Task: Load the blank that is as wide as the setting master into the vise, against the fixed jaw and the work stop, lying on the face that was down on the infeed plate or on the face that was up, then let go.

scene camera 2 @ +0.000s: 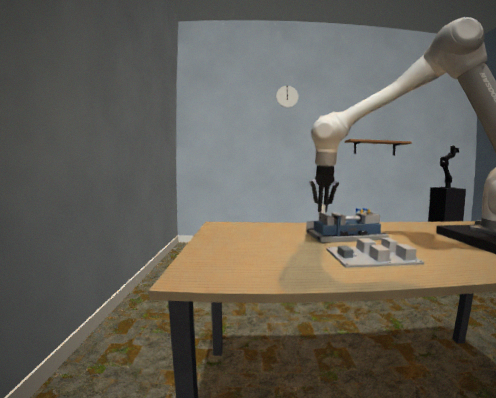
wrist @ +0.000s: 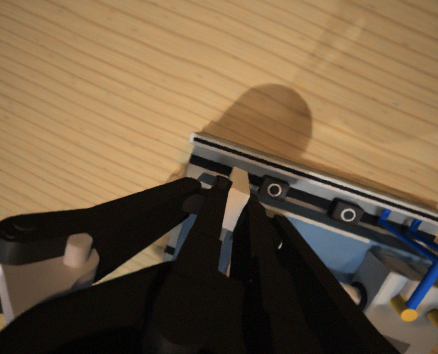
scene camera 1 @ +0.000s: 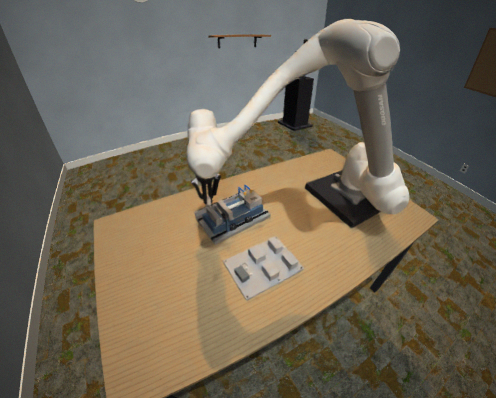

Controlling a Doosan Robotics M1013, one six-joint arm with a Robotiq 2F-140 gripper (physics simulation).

In view: my gripper (scene camera 2: pixel 321 220) and a vise bed (wrist: pixel 342 255).
My gripper is seen too in the wrist view (wrist: pixel 234 182).
